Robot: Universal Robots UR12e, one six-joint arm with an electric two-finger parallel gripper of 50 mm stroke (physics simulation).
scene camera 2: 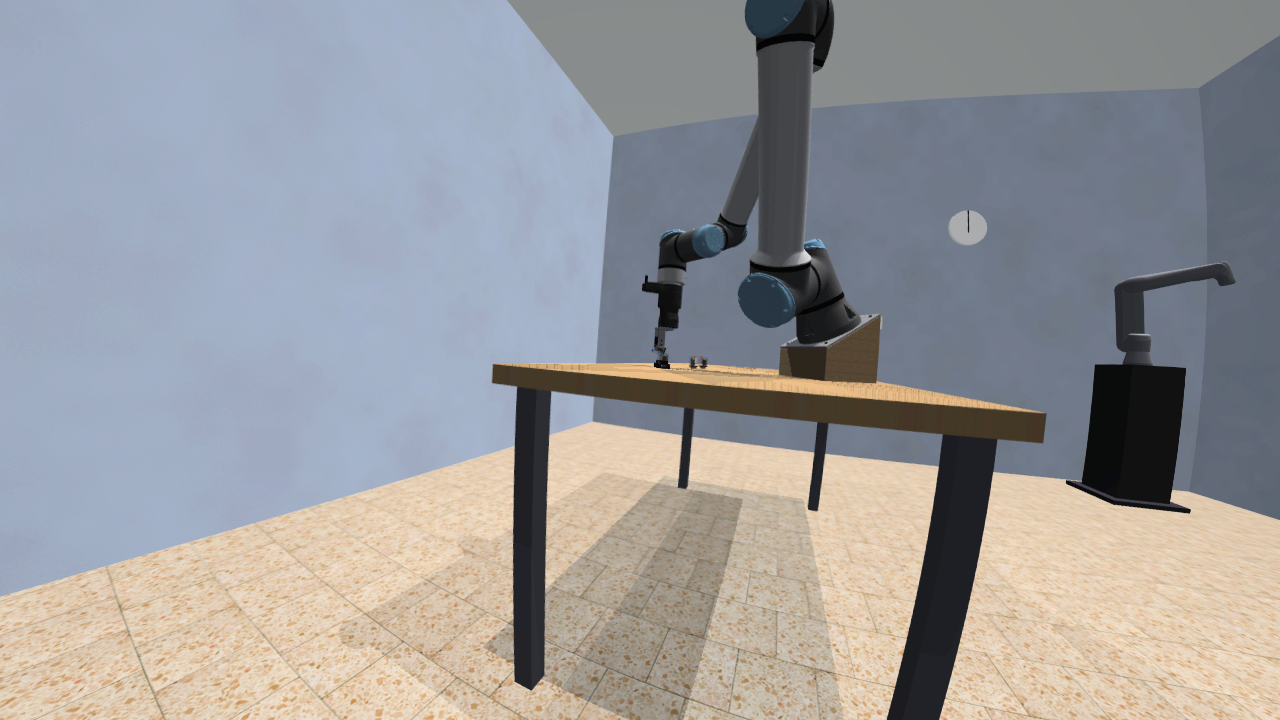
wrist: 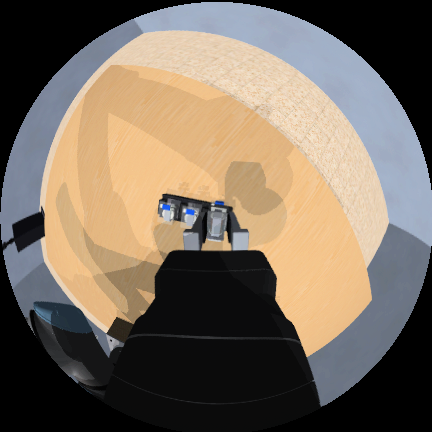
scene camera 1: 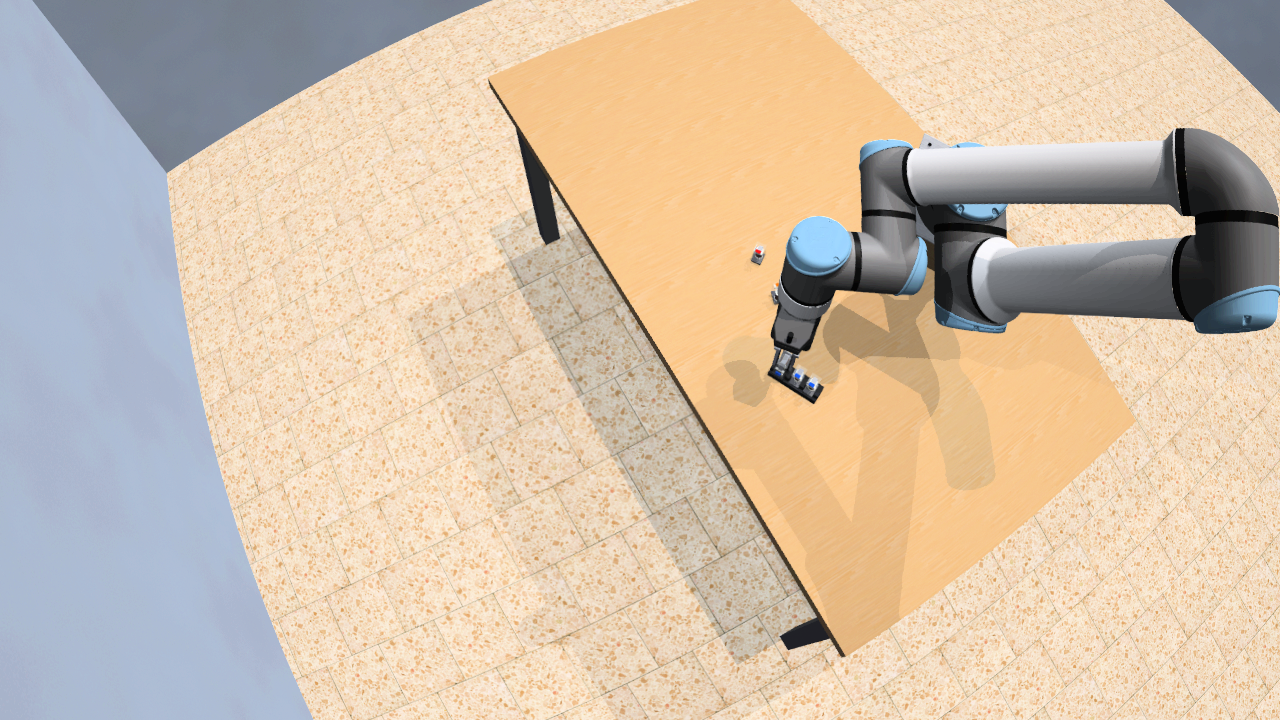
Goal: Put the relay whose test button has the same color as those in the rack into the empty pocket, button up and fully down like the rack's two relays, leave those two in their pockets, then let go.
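Where they show: gripper, fingertip midpoint: (scene camera 2: 658,347) (wrist: 216,221) (scene camera 1: 783,362); arm's base, origin of the base link: (scene camera 2: 829,330).
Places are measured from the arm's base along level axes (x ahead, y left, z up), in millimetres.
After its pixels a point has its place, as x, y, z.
Note:
The black rack (scene camera 1: 816,399) (scene camera 2: 661,365) @[473, 163, -139] (wrist: 179,198) @[485, 160, -128] stands on the table. Two blue-button relays, the outer one (scene camera 1: 812,383) @[473, 164, -98] (wrist: 167,213) @[470, 159, -100] and the middle one (scene camera 1: 798,376) @[489, 140, -99] (wrist: 189,215) @[486, 135, -100], sit upright in its pockets. My gripper (scene camera 1: 784,363) @[505, 108, -85] (scene camera 2: 661,354) @[505, 108, -85] (wrist: 216,221) @[505, 108, -85] is shut on a third blue-button relay (wrist: 217,227) @[502, 104, -79] at the rack's remaining end pocket. In the wrist view this relay looks tilted beside the other two: its blue button is at the far edge and its clear body slopes up between the fingers. Its lower end and its depth in the pocket are hidden.
A red-button relay (scene camera 1: 758,254) @[423, -115, -106] stands on the table (scene camera 1: 680,170) @[444, -393, -147] (scene camera 2: 769,396) @[137, 626, -156], away from the rack. A small grey thing (scene camera 1: 775,293) @[438, -27, -107] shows partly behind the wrist. The robot's base stands on a wooden block (scene camera 2: 850,355) @[-51, 89, -74]. The table's long edge lies beyond the rack.

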